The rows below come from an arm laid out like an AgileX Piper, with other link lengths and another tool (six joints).
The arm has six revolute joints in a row. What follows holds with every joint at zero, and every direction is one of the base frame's.
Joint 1 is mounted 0.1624 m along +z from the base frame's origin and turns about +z.
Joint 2 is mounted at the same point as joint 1 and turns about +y.
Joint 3 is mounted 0.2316 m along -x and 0.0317 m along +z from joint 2 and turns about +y.
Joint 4 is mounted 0.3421 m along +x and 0.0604 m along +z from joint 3 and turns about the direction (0.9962, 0, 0.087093).
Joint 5 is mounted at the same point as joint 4 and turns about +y.
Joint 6 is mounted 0.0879 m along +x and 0.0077 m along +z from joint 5 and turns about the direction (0.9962, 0, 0.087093).
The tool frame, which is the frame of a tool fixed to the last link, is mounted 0.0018 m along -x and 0.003 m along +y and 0.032 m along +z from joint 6; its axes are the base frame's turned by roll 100.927, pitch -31.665 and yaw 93.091 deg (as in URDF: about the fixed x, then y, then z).
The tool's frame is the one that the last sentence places.
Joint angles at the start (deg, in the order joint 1, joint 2, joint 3, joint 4, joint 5, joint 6):
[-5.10, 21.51, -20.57, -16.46, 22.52, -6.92]
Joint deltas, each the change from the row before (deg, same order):
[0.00, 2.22, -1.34, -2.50, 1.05, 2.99]
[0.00, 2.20, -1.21, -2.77, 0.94, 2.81]
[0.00, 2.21, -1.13, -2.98, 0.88, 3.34]
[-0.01, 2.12, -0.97, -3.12, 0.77, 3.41]
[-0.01, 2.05, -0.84, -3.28, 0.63, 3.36]
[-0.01, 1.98, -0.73, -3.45, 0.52, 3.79]
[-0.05, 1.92, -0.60, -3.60, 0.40, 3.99]
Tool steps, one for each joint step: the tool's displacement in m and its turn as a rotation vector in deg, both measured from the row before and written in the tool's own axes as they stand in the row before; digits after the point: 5 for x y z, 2 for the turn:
[-0.00145, 0.00343, 0.00461, 1.37, -1.26, 0.99]
[-0.00138, 0.00295, 0.00517, 1.23, -1.51, 0.60]
[-0.00159, 0.00287, 0.00558, 1.12, -1.53, 0.94]
[-0.00160, 0.00242, 0.00589, 0.94, -1.60, 0.88]
[-0.00143, 0.00208, 0.00610, 0.72, -1.67, 0.67]
[-0.00145, 0.00194, 0.00615, 0.50, -1.59, 0.91]
[-0.00151, 0.00162, 0.00636, 0.30, -1.57, 0.95]

